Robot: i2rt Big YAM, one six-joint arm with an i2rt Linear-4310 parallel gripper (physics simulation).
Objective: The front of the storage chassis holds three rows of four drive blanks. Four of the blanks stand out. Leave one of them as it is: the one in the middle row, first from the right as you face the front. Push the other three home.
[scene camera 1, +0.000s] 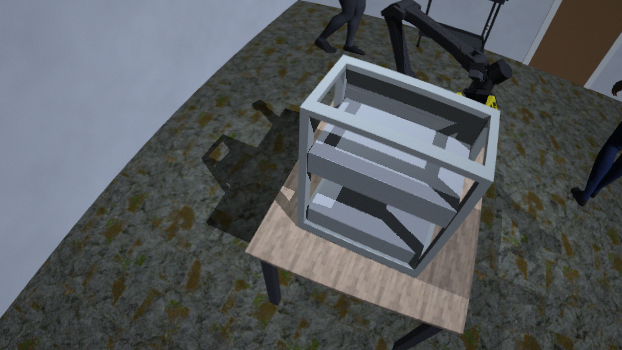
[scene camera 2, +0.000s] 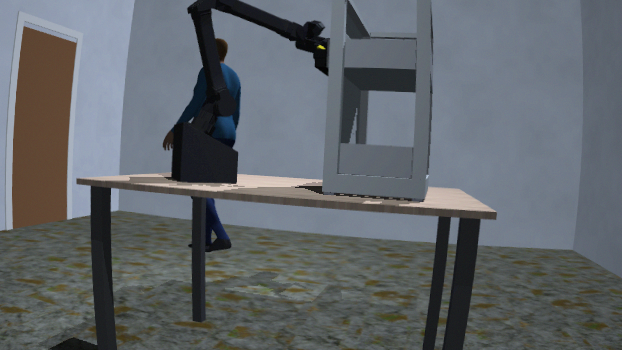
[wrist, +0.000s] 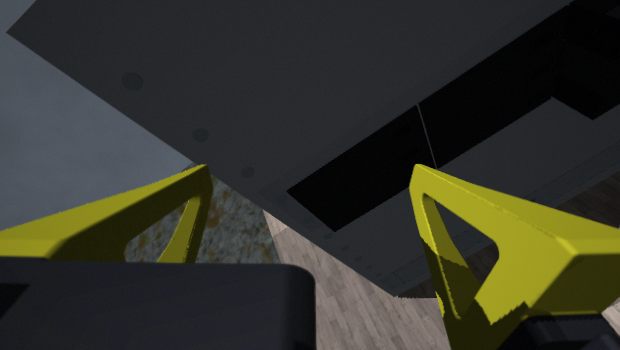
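Seen in the pictures: gripper, between the fingertips: (wrist: 311, 175); arm's base, origin of its link: (scene camera 2: 198, 134).
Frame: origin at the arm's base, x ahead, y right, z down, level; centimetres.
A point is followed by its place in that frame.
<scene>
The dark front of the chassis (wrist: 250, 75) {y -26.2, x 51.5, z -37.5 cm} fills much of the wrist view, in deep shadow. Two black blank faces (wrist: 350, 175) {y -25.2, x 49.9, z -27.3 cm} (wrist: 490, 110) {y -13.5, x 48.9, z -24.5 cm} lie side by side with a thin pale line between them. A dark block (wrist: 590, 85) {y -7.7, x 46.0, z -23.9 cm} stands out at the upper right; its row and column cannot be told. The other blanks are hidden or too dark to tell apart. My gripper (wrist: 311, 175) {y -26.7, x 45.4, z -34.7 cm} (scene camera 1: 475, 99) is open and empty, in front of the chassis near its side edge. In scene camera 2 the gripper's fingertips are hidden behind the rack post. The scene cameras do not show the blanks.
A grey open rack (scene camera 1: 303, 175) {y 18.3, x 77.0, z -18.3 cm} (scene camera 2: 334, 125) {y 17.7, x 50.4, z -3.5 cm} stands on the wooden table (scene camera 1: 350, 272) {y -5.5, x 87.4, z 16.3 cm} (scene camera 2: 465, 200) {y 6.0, x 90.8, z 16.2 cm}. It bears an upper unit (scene camera 1: 382, 185) {y -5.6, x 79.2, z -28.3 cm} (scene camera 2: 380, 54) {y 15.7, x 62.5, z -25.1 cm} and a lower unit (scene camera 2: 375, 160) {y 15.1, x 62.3, z 5.7 cm}. The arm's base (scene camera 2: 202, 157) {y 8.6, x 6.0, z 7.9 cm} is on the same table. A person in blue (scene camera 2: 227, 100) stands behind the arm.
</scene>
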